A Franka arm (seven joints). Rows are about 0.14 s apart.
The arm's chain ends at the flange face. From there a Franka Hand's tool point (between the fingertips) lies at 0.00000 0.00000 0.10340 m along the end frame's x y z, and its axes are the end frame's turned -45 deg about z.
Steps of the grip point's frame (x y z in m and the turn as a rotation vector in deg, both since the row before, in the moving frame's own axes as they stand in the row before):
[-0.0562 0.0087 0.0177 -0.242 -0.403 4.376]
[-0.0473 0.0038 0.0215 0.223 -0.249 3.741]
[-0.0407 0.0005 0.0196 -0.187 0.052 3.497]
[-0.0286 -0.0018 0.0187 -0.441 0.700 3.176]
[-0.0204 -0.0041 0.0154 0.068 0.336 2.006]
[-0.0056 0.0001 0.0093 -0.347 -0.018 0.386]
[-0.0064 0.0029 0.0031 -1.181 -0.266 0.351]
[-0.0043 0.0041 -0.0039 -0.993 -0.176 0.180]
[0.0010 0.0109 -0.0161 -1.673 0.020 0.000]
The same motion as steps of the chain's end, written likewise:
[-0.0334 0.0451 0.0177 -0.456 -0.114 4.376]
[-0.0302 0.0361 0.0215 -0.018 -0.334 3.741]
[-0.0287 0.0290 0.0196 -0.095 0.169 3.497]
[-0.0230 0.0192 0.0187 0.183 0.807 3.176]
[-0.0177 0.0120 0.0154 0.286 0.190 2.006]
[-0.0043 0.0036 0.0093 -0.258 0.233 0.386]
[-0.0036 0.0047 0.0031 -1.023 0.647 0.351]
[-0.0012 0.0044 -0.0039 -0.827 0.578 0.180]
[0.0063 0.0049 -0.0161 -1.169 1.197 0.000]

